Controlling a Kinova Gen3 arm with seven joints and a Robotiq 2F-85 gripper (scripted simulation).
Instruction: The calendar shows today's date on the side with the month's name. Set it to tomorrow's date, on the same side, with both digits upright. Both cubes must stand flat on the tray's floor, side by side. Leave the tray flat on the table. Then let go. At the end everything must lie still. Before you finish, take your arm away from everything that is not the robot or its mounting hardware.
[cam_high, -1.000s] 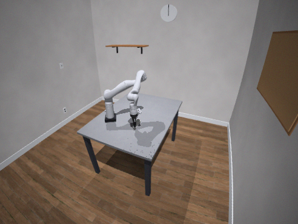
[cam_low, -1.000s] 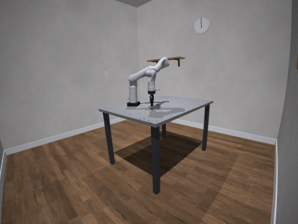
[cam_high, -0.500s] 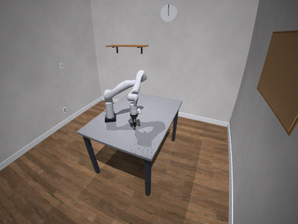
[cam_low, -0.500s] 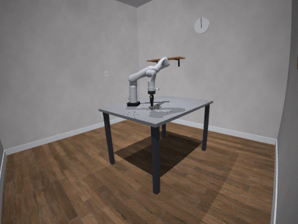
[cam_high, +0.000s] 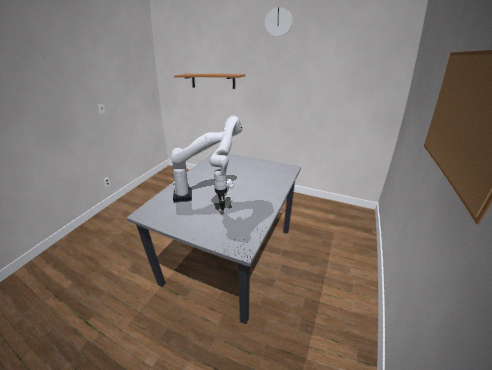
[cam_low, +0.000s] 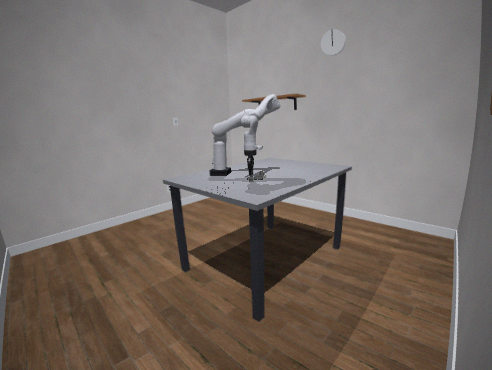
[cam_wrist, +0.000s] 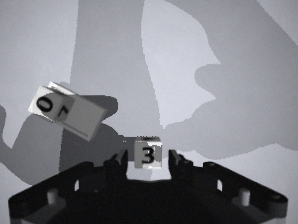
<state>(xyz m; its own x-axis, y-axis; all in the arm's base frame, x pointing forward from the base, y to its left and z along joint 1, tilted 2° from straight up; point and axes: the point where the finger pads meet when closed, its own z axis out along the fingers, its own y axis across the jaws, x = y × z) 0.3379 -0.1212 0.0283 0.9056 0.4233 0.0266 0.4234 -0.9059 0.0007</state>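
My hand is 40 mm above the white digit cube. Round my hand: calendar tray (110 mm to the left, 50 mm below).
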